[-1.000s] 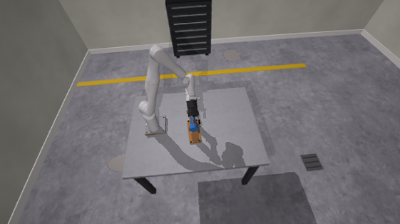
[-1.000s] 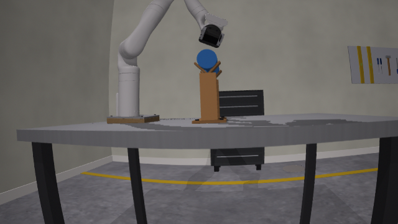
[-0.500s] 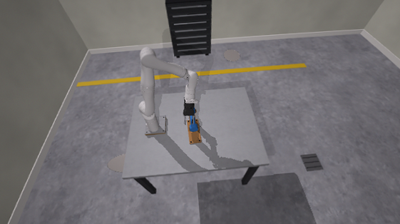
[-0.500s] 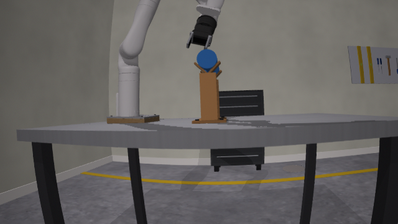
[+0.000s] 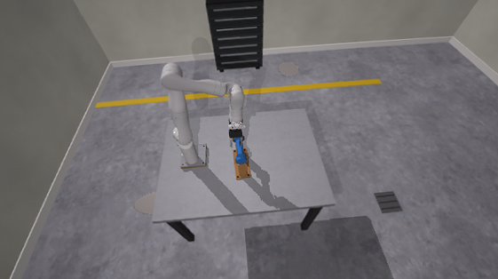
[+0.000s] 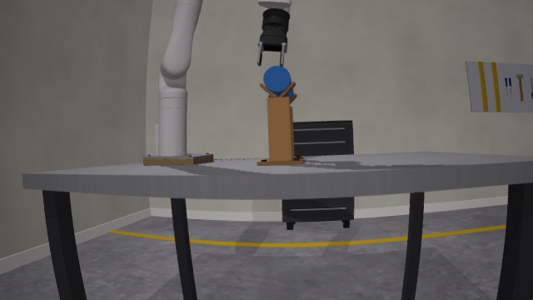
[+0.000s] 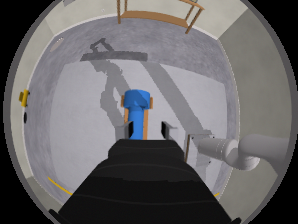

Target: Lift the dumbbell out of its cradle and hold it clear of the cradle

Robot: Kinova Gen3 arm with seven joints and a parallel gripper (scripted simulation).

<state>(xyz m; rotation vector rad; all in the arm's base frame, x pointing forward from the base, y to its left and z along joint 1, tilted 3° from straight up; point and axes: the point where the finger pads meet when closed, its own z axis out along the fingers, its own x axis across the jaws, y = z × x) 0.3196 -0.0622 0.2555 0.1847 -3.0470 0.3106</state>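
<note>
Right now the blue dumbbell is 2 cm ahead of my hand, 2 cm to the left of it and 7 cm below it. The rest, counted from my hand: brown wooden cradle 2 cm ahead, 2 cm to the left, 18 cm below.
</note>
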